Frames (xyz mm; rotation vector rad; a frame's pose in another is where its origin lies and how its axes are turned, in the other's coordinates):
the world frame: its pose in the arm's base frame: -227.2 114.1 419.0 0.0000 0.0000 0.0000
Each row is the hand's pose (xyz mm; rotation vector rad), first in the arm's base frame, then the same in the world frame.
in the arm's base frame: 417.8 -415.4 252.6 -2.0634 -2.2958 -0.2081
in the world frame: 645.0 -529.5 -166.4 -2.0634 -2.2958 -0.2081
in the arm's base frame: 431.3 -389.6 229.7 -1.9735 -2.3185 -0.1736
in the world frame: 658.5 -503.7 -189.3 -1.9735 -2.3185 -0.1736
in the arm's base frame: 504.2 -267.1 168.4 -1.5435 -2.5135 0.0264
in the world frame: 731.4 -381.2 -250.6 -1.5435 -2.5135 0.0264
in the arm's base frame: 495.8 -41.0 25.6 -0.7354 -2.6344 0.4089
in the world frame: 723.0 -155.1 -393.4 -0.7354 -2.6344 0.4089
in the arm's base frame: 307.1 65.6 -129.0 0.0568 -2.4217 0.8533
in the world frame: 534.3 -48.5 -548.0 0.0568 -2.4217 0.8533
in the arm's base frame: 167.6 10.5 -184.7 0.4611 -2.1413 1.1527
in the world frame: 394.8 -103.6 -603.7 0.4611 -2.1413 1.1527
